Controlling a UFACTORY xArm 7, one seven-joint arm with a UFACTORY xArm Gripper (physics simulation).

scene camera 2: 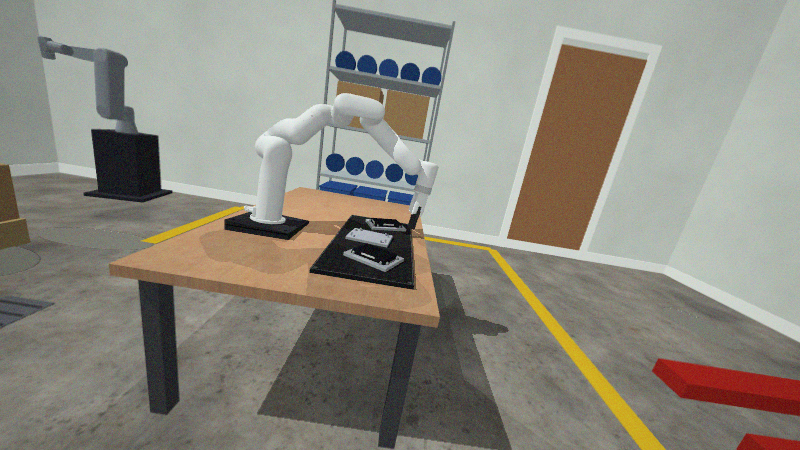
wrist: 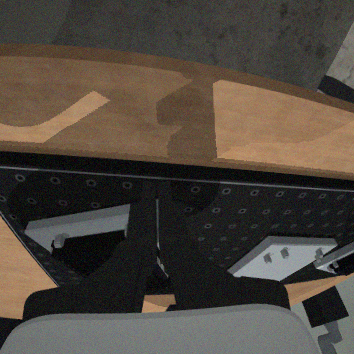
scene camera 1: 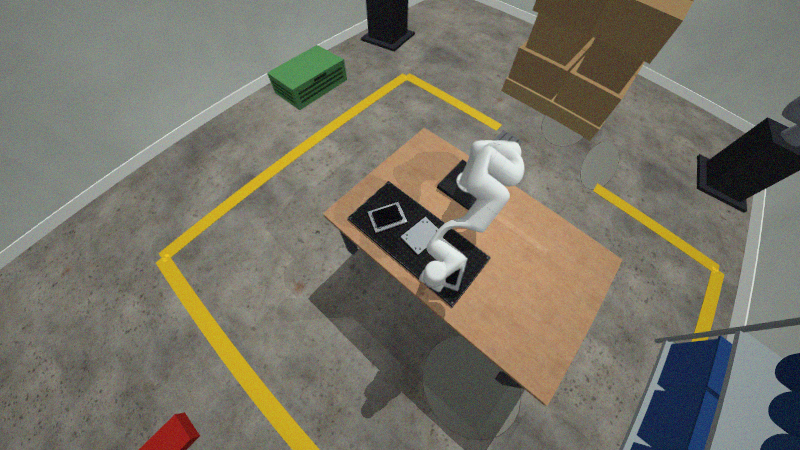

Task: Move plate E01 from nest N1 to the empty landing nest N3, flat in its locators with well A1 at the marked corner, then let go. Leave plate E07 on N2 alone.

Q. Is my gripper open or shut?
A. Shut.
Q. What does my gripper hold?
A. Nothing.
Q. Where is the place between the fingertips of my gripper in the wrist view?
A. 157,197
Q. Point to a board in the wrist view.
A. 226,220
